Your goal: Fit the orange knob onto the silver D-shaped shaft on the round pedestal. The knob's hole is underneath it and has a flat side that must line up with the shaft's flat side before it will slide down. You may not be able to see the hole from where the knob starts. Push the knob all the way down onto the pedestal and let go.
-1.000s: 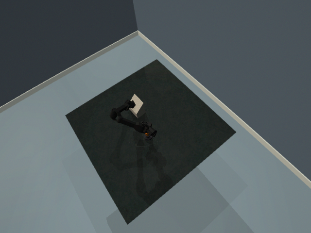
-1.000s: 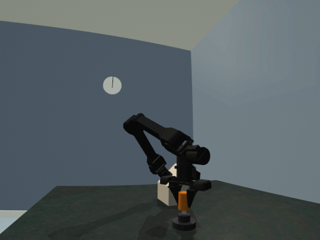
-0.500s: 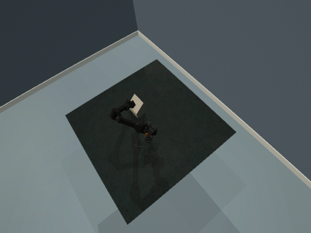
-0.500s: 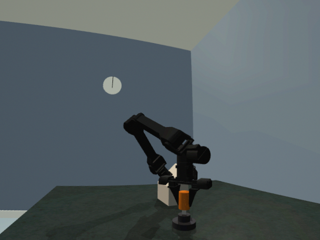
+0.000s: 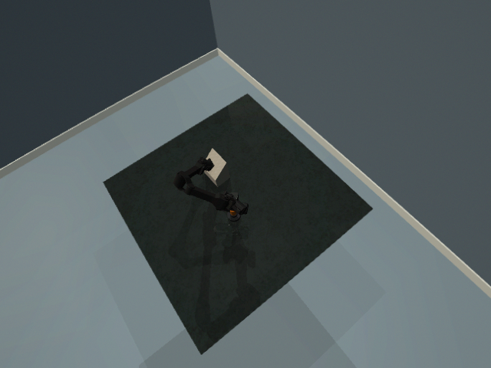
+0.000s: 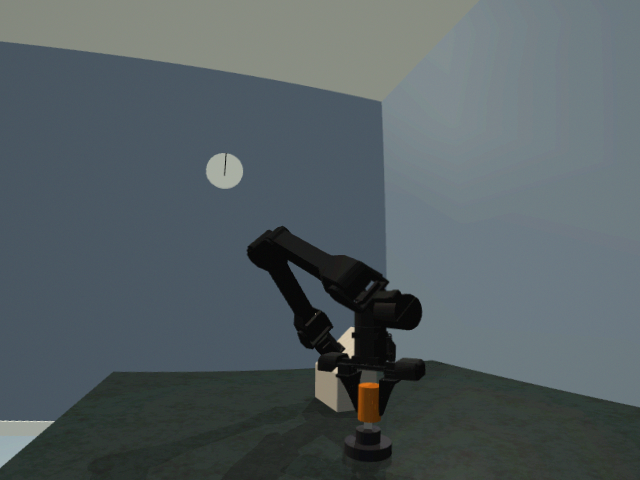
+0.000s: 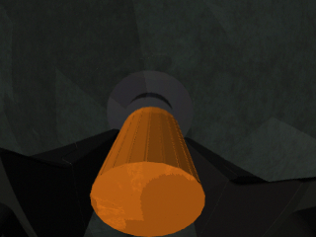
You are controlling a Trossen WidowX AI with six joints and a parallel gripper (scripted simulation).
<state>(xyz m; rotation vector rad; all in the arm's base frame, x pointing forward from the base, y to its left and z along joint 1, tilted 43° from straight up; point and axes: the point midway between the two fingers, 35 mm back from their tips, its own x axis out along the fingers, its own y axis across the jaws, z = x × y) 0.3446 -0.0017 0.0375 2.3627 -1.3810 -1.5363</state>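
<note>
The orange knob lies 3 cm above my gripper tip. From my gripper tip the other things lie so: round black pedestal: 4 cm below.
</note>
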